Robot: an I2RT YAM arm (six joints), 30 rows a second.
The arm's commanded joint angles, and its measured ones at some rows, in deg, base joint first. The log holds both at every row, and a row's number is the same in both.
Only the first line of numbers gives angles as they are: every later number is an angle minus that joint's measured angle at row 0.
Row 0, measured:
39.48 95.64 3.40 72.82 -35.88 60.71
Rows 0 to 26, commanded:
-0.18 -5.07 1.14 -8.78 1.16 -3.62
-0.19 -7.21 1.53 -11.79 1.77 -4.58
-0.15 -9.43 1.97 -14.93 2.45 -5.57
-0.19 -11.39 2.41 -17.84 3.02 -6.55
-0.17 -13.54 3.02 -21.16 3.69 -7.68
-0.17 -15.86 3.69 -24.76 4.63 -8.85
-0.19 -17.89 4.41 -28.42 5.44 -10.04
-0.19 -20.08 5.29 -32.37 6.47 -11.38
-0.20 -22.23 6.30 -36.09 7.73 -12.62
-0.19 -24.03 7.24 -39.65 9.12 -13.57
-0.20 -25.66 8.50 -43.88 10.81 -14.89
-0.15 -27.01 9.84 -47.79 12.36 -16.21
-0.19 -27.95 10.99 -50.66 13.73 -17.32
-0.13 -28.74 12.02 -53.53 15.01 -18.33
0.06 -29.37 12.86 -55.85 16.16 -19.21
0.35 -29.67 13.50 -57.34 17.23 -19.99
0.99 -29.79 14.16 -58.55 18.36 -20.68
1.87 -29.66 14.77 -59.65 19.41 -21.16
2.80 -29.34 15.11 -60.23 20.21 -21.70
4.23 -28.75 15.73 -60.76 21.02 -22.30
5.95 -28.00 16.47 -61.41 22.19 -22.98
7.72 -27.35 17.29 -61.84 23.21 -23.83
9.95 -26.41 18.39 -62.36 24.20 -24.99
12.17 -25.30 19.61 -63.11 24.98 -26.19
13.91 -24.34 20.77 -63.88 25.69 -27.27
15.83 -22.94 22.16 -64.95 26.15 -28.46
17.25 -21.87 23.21 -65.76 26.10 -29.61
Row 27, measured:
14.04 -23.87 20.04 -60.96 22.62 -24.35
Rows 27 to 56, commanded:
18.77 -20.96 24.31 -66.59 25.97 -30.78
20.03 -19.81 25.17 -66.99 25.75 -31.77
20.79 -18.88 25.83 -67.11 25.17 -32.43
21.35 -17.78 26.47 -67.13 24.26 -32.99
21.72 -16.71 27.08 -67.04 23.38 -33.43
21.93 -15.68 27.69 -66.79 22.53 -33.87
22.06 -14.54 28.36 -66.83 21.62 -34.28
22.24 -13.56 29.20 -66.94 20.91 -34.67
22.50 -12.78 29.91 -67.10 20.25 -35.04
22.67 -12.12 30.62 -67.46 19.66 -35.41
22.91 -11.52 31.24 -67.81 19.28 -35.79
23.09 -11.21 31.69 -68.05 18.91 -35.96
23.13 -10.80 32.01 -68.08 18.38 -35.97
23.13 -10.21 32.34 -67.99 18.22 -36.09
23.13 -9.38 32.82 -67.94 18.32 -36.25
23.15 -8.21 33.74 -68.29 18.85 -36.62
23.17 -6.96 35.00 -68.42 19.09 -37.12
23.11 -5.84 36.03 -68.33 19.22 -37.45
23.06 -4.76 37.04 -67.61 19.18 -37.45
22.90 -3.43 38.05 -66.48 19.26 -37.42
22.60 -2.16 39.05 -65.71 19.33 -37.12
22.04 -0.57 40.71 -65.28 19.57 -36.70
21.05 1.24 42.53 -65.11 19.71 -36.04
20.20 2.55 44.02 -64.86 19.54 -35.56
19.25 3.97 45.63 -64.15 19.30 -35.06
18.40 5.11 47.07 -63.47 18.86 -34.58
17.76 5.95 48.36 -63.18 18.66 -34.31
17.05 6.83 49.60 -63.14 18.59 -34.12
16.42 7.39 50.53 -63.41 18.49 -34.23
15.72 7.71 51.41 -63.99 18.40 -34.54
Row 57, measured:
17.23 6.71 49.09 -64.37 19.06 -35.02
